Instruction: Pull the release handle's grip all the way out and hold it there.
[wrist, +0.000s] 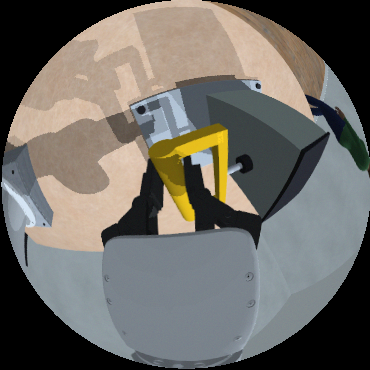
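Observation:
The release handle's yellow grip is a D-shaped loop with a thick round bar on the near side and flat arms leading back toward the housing. It stands in front of a dark grey-green housing. A short metal rod with a black collar shows between the loop and the housing. My gripper is shut on the thick bar, one black finger on each side; the right finger passes through the loop's opening and hides part of it.
The housing stands on a light metal base plate with dark bolts, on a pale wood-toned table top. A grey metal part stands at the far left. A figure in green shows beyond the housing at the right edge.

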